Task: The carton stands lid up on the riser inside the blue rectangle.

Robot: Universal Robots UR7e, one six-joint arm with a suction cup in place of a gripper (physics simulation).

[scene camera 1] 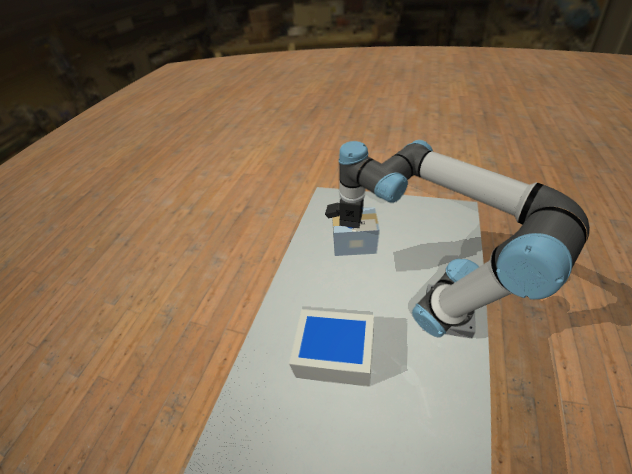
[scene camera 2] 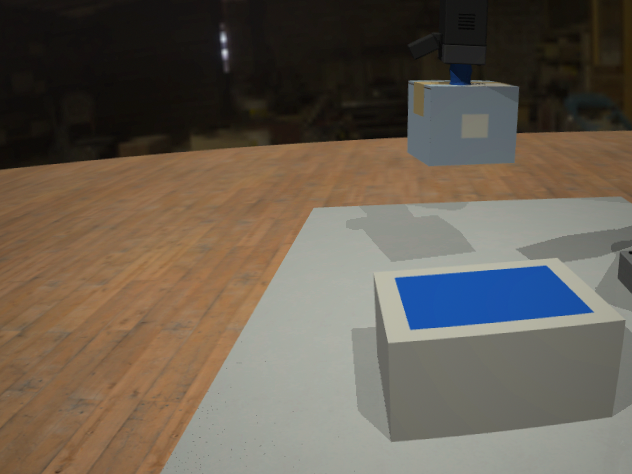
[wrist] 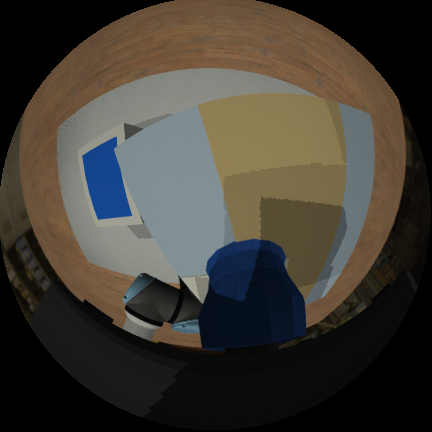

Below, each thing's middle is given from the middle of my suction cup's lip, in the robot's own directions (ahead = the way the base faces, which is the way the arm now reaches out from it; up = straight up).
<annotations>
I see my suction cup 7 cm above the carton [scene camera 2: 448,124] and 3 cm to the left of it. Round my suction cup: riser [scene camera 2: 462,350]: 30 cm to the left, 30 cm below, 2 cm ahead.
</annotations>
